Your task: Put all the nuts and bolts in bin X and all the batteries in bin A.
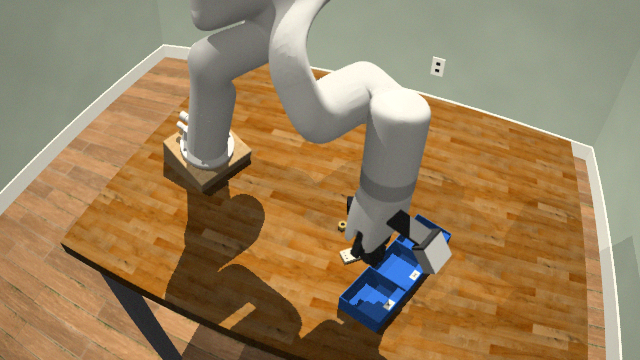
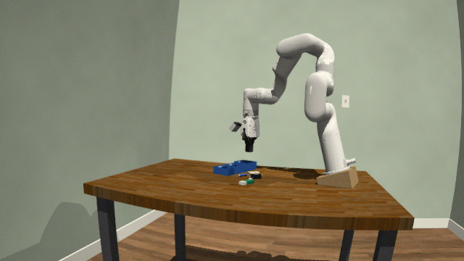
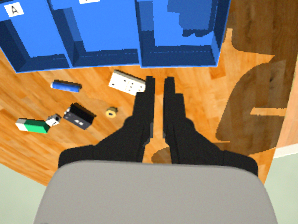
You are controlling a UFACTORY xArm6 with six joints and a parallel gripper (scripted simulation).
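Now: hand 9 cm above the blue bin, 5 cm to the right of it and 4 cm short of it. From my hand the other things lie so: brass nut 11 cm to the left, 11 cm below, 10 cm behind; blue battery 16 cm to the left, 11 cm below, 3 cm behind; white domino 11 cm below, 6 cm to the left, 5 cm behind.
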